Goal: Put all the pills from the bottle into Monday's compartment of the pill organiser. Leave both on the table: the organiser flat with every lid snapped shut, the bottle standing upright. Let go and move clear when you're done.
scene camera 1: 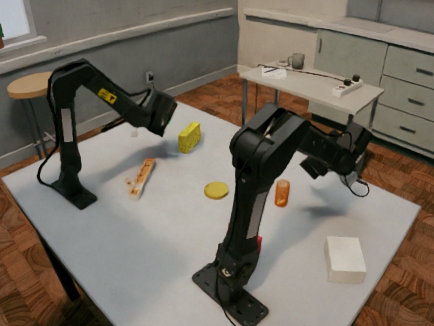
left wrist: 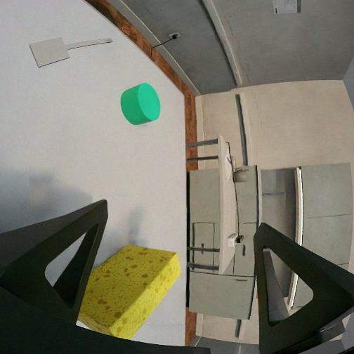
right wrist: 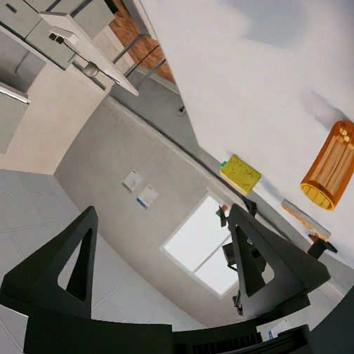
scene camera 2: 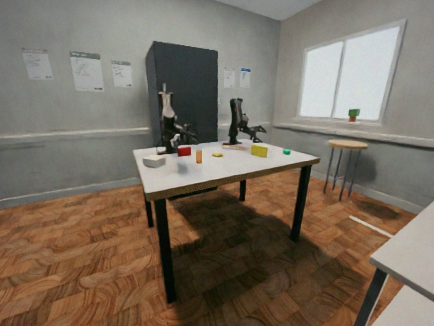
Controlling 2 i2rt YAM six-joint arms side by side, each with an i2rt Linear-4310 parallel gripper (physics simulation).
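Where they show: left gripper, fingertip midpoint: (scene camera 2: pixel 264 137); right gripper, fingertip midpoint: (scene camera 2: pixel 198 139); left arm's base at its link origin: (scene camera 1: pixel 73 192) (scene camera 2: pixel 232 143); right arm's base at its link origin: (scene camera 1: pixel 228 295) (scene camera 2: pixel 170 152).
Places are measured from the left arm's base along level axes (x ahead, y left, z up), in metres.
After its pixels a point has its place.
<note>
The orange see-through bottle (scene camera 1: pixel 282 193) @[x 0.363, y -0.585, z 0.057 m] (scene camera 2: pixel 199 156) @[x 0.401, y -0.581, z 0.048 m] (right wrist: pixel 330 165) stands upright on the table, open at the top as far as I can tell, with pale pills at its bottom in the right wrist view. The long, narrow orange and whitish organiser (scene camera 1: pixel 142 178) @[x 0.182, y -0.159, z 0.026 m] (scene camera 2: pixel 233 147) @[x 0.206, y -0.152, z 0.019 m] lies on the table near the left arm's base. Small orange parts show along its side in scene camera 1; I cannot tell the state of each lid. My left gripper (left wrist: pixel 185 221) is open and empty, above the table near the sponge. My right gripper (right wrist: pixel 163 211) is open and empty, raised, apart from the bottle.
A yellow sponge (scene camera 1: pixel 190 137) @[x 0.449, y -0.138, z 0.053 m] (scene camera 2: pixel 259 150) @[x 0.484, y -0.130, z 0.046 m] (left wrist: pixel 132 290) (right wrist: pixel 241 174), a flat yellow disc (scene camera 1: pixel 216 190) @[x 0.296, y -0.385, z 0.013 m] (scene camera 2: pixel 217 155) @[x 0.324, y -0.393, z 0.010 m], a green cylinder (scene camera 2: pixel 286 151) @[x 0.559, y 0.090, z 0.025 m] (left wrist: pixel 141 104), a red block (scene camera 1: pixel 259 244) @[x 0.161, y -0.634, z 0.044 m] (scene camera 2: pixel 184 151) @[x 0.174, y -0.587, z 0.035 m] and a white box (scene camera 1: pixel 345 259) @[x 0.242, y -0.838, z 0.047 m] (scene camera 2: pixel 154 160) @[x 0.319, y -0.842, z 0.043 m] are on the table.
</note>
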